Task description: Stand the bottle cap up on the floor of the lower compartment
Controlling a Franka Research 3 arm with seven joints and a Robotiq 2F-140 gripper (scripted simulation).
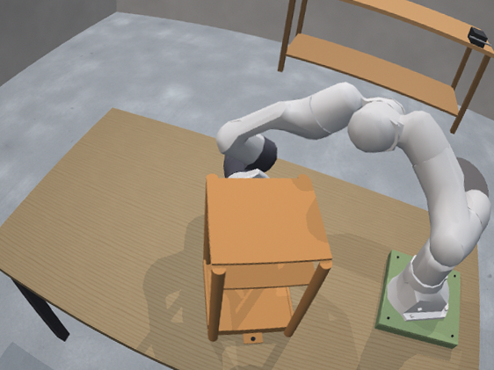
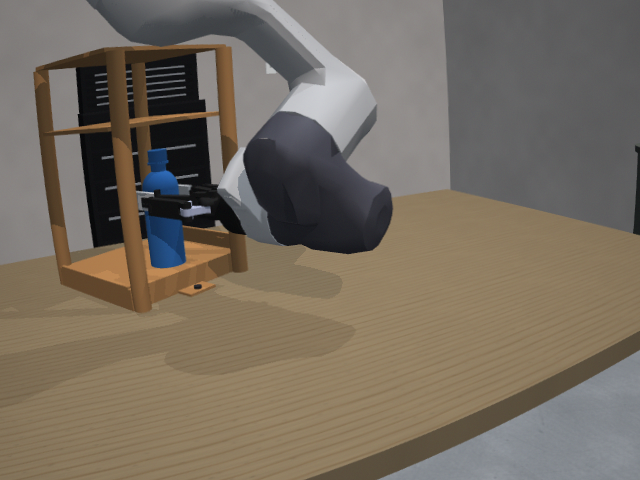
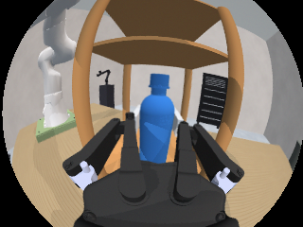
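The blue bottle lies 10 mm above my hand. The rest, counted from my hand: shelving unit (50 mm to the left, 40 mm above, 20 mm behind).
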